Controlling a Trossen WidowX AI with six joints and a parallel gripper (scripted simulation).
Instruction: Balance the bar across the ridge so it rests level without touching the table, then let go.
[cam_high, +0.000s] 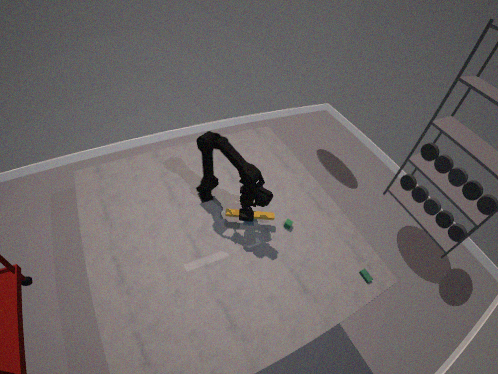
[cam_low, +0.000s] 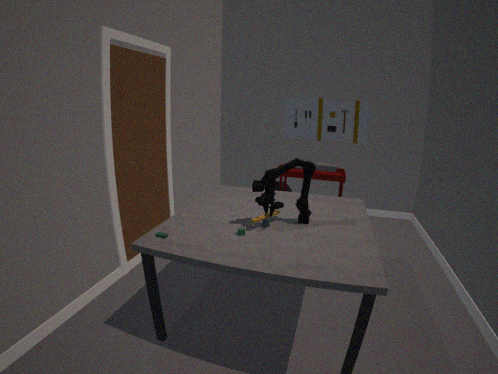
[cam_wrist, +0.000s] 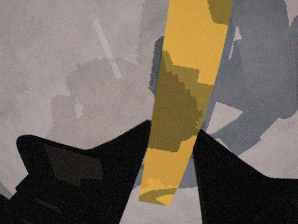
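Now: gripper tip 10 mm short of the yellow bar and 20 mm to the right of it. Also, from my gripper tip: green cube 110 mm ahead, 190 mm to the left, 40 mm below; then flat green block 530 mm ahead, 390 mm to the left, 50 mm below.
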